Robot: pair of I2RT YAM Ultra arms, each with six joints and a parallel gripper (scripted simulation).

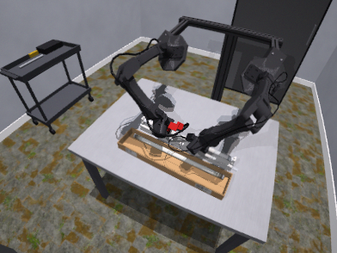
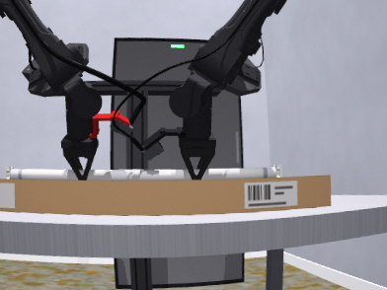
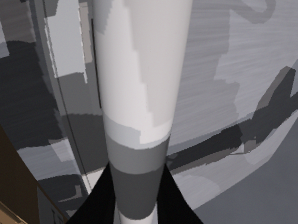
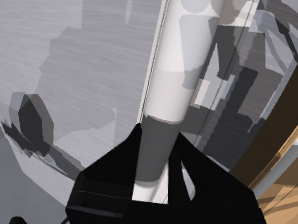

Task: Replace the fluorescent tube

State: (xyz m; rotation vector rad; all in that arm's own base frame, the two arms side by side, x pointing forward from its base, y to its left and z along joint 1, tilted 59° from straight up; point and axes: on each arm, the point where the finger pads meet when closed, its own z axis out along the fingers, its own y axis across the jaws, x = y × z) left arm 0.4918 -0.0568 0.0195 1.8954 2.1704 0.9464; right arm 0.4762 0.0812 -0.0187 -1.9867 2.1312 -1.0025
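My left gripper is now 12 cm to the left of the LED tube. Also, from my left hand: light fixture 12 cm to the right, 1 cm below; carton 15 cm ahead, 13 cm to the right, 4 cm below; old fluorescent tube 13 cm to the right, 10 cm ahead, 5 cm below.
The light fixture is 12 cm to the left of my right hand and 1 cm below it. The rest, counted from my right hand: carton (16 cm ahead, 11 cm to the left, 4 cm below); then old fluorescent tube (11 cm ahead, 11 cm to the left, 5 cm below); then LED tube (12 cm to the left).
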